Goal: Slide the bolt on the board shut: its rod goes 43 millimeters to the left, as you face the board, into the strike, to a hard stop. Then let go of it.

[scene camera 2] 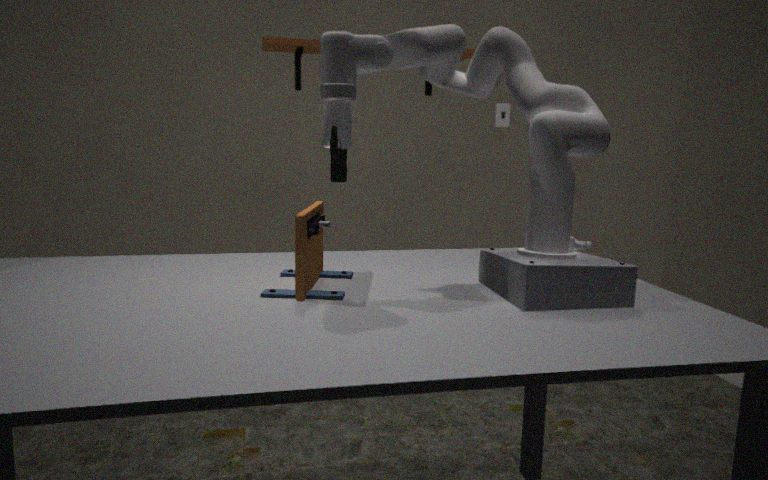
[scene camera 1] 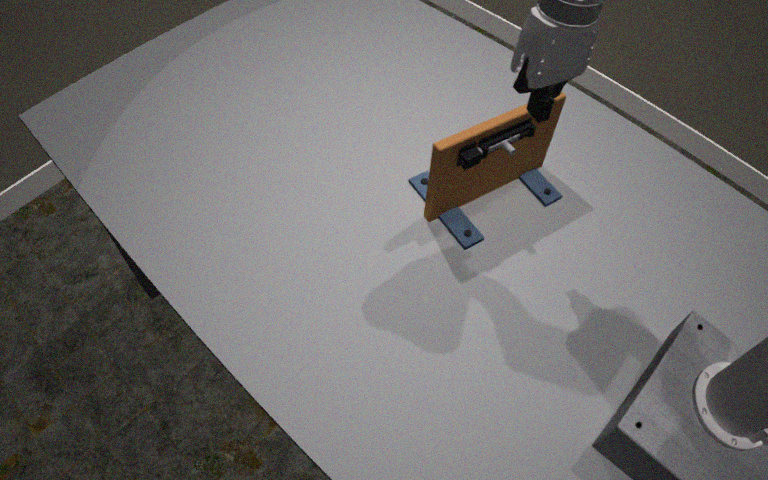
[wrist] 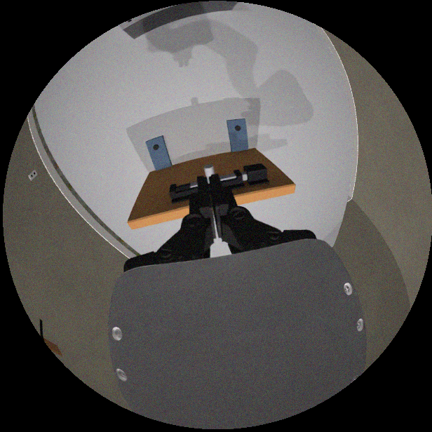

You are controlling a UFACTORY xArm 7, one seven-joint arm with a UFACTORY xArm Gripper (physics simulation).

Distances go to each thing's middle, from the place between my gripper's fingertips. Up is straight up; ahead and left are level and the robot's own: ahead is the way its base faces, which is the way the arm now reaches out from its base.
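Labels:
I am looking at the orange-brown board (scene camera 1: 446,187), and my hand is 15 cm above it. My hand is also 1 cm to the left of the board and 6 cm short of it.

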